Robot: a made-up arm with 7 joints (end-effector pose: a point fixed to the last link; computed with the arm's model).
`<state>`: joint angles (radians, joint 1 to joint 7).
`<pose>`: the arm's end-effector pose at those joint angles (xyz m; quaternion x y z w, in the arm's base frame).
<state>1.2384 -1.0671 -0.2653 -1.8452 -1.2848 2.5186 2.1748</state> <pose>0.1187 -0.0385 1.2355 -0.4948 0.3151 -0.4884 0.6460</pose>
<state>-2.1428 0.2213 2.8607 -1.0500 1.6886 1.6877 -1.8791</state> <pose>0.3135 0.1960 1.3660 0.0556 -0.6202 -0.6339 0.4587</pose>
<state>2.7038 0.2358 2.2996 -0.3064 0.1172 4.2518 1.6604</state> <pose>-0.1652 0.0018 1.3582 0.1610 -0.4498 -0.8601 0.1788</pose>
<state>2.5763 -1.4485 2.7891 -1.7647 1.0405 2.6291 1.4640</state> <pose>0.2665 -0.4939 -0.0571 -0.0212 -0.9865 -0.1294 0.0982</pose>
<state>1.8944 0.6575 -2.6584 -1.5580 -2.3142 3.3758 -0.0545</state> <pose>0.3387 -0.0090 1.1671 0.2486 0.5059 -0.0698 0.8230</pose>
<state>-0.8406 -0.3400 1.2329 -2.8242 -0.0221 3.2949 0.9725</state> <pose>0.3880 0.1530 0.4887 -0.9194 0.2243 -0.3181 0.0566</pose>
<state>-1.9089 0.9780 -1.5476 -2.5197 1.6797 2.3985 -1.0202</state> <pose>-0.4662 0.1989 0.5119 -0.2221 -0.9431 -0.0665 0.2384</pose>
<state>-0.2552 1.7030 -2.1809 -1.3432 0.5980 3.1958 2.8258</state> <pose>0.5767 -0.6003 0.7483 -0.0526 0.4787 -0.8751 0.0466</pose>
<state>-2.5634 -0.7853 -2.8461 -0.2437 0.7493 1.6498 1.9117</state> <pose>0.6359 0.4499 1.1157 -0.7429 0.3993 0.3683 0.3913</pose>
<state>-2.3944 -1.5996 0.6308 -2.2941 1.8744 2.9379 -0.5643</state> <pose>0.2706 -0.1255 0.9689 0.2775 -0.3985 0.7085 0.5122</pose>
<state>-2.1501 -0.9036 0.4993 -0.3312 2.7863 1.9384 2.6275</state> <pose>0.4315 0.5083 1.2267 -0.4922 0.6088 0.2240 0.5805</pose>
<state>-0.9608 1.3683 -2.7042 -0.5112 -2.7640 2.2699 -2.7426</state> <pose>0.3746 -0.7832 0.9380 0.5124 0.4723 0.1850 0.6929</pose>
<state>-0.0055 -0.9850 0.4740 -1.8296 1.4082 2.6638 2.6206</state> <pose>0.0351 0.2476 1.1985 -0.2132 0.5589 0.4477 0.6646</pose>
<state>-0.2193 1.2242 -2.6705 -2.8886 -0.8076 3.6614 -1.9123</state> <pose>-0.1921 -0.1598 0.7517 0.6755 0.1344 -0.7118 0.1375</pose>
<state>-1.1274 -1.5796 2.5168 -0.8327 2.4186 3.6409 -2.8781</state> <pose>-0.0901 0.8116 0.1787 0.2875 0.8291 0.4410 0.1881</pose>
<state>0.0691 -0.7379 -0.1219 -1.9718 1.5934 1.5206 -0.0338</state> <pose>0.3252 -0.0564 1.1334 -0.6619 -0.1362 -0.1241 0.7266</pose>
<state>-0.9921 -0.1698 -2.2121 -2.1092 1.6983 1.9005 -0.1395</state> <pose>-0.6578 0.0820 0.5993 0.3210 0.6177 -0.7161 0.0514</pose>
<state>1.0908 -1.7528 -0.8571 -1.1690 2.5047 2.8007 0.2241</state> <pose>0.0708 -0.8405 0.7069 0.4828 -0.0581 0.1671 0.8577</pose>
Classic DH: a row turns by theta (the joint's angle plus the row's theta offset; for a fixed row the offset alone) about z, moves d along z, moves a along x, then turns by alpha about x. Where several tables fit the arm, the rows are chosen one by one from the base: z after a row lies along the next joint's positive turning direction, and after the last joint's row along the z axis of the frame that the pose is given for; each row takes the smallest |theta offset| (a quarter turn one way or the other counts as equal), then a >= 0, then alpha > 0; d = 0 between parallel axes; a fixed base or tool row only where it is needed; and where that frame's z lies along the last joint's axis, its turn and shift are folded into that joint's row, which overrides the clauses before.
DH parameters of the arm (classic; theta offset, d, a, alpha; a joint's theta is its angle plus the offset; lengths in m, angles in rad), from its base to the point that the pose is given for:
joint 1: 0 0.4904 0 -1.5708
joint 2: 0 0 0 1.5708
joint 3: 0 0.3875 0.0827 1.5708
joint 4: 0 0 -0.1136 -1.5708
joint 5: 0 0.529 0 1.5708
joint 6: 0 0 0.0655 1.5708
joint 7: 0 0 0 0

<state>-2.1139 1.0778 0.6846 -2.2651 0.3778 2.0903 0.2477</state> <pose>0.1540 -0.4916 0.1155 -0.4119 0.6458 0.1861 0.6153</pose>
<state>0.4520 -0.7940 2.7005 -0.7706 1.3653 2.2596 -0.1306</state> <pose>-0.8768 -0.1955 0.8684 -0.0433 -0.8191 0.4814 0.3089</pose>
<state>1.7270 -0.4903 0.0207 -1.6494 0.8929 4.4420 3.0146</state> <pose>-0.0396 0.2648 1.1719 0.2893 0.2868 0.7524 0.5176</pose>
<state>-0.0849 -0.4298 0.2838 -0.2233 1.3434 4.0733 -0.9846</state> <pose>-0.2970 0.0079 1.3216 0.2179 0.3649 -0.8579 0.2887</pose>
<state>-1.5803 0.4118 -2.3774 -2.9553 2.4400 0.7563 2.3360</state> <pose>-0.2525 0.2650 0.4428 0.3245 -0.1705 -0.4868 0.7928</pose>
